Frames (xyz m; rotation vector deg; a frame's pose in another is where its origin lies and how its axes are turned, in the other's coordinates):
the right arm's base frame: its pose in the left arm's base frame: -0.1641 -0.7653 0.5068 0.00 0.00 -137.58
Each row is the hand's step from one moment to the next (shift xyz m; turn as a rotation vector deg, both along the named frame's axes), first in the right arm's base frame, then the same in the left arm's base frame.
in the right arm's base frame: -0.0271 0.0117 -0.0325 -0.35 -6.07 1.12
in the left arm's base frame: 0.0279 0.0096 -0.0325 -3.84 4.72 1.12
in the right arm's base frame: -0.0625 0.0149 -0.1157 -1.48 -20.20 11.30
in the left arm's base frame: 0.0562 0.0312 -0.1157 -12.53 15.91 11.30
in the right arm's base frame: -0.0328 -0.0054 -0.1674 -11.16 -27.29 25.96
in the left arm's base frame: 0.0206 0.0261 -0.1674 -10.17 27.67 25.96
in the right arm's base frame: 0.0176 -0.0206 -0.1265 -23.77 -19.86 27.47
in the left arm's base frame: -0.0269 0.0033 -0.1265 4.15 30.70 27.47
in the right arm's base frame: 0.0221 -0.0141 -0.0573 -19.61 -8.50 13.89
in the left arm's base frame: -0.0258 -0.0045 -0.0573 8.74 19.50 13.89
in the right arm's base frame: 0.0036 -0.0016 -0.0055 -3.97 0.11 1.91
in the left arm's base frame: -0.0037 -0.0012 -0.0055 3.00 2.60 1.91
